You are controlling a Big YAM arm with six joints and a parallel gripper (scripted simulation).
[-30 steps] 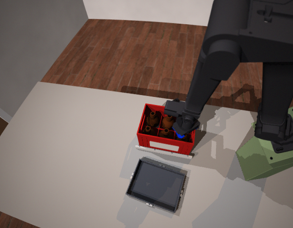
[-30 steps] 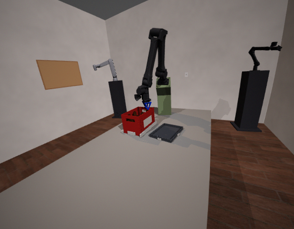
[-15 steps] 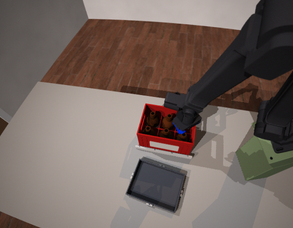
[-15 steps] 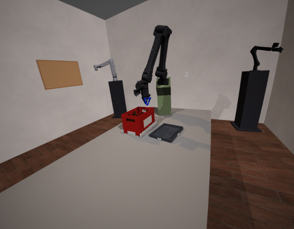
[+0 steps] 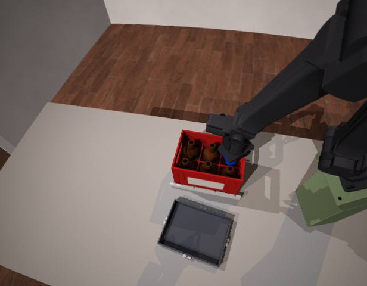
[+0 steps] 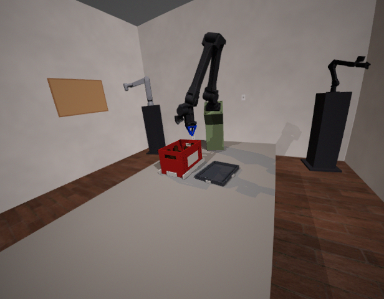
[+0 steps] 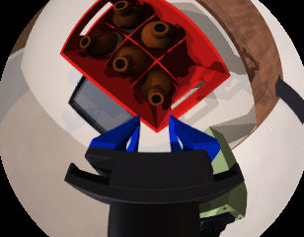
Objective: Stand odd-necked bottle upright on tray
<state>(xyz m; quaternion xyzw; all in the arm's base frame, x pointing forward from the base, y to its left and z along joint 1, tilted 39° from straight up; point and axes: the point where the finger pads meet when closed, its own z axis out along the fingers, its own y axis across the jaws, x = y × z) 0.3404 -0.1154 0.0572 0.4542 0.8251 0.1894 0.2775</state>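
The brown bottle lies 17 cm ahead of my hand, 3 cm to the right of it and 15 cm below it. The rest, counted from my hand: dark grey tray 13 cm ahead, 21 cm to the left, 22 cm below; crate 7 cm ahead, 6 cm to the right, 15 cm below.
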